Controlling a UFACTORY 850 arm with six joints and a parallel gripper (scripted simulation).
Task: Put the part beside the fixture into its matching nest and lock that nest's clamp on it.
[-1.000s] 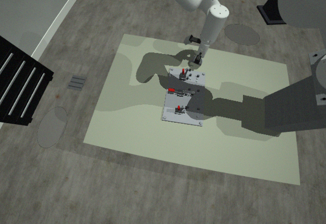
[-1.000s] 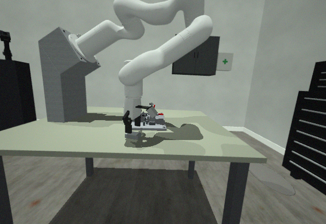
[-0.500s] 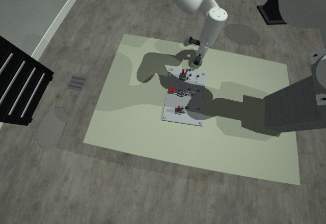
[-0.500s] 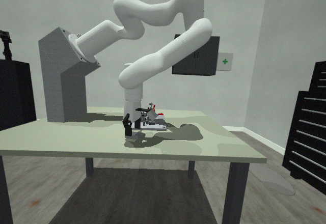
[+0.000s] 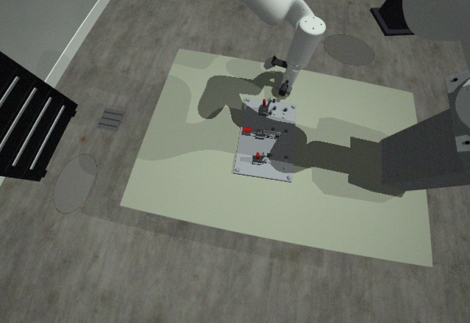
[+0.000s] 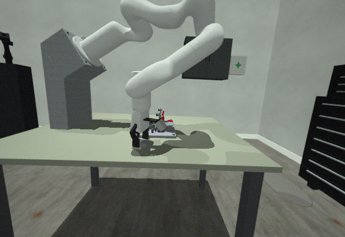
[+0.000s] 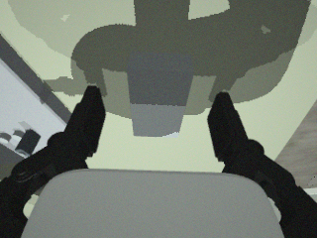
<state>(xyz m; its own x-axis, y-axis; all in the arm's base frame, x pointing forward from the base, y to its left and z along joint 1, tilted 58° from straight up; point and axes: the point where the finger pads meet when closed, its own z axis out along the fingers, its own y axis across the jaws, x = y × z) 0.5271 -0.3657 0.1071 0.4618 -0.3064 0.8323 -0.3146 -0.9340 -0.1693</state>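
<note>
My gripper is now 10 mm above the grey block part. Also, from my hand: grey fixture plate 230 mm to the left, 130 mm ahead, 10 mm below.
</note>
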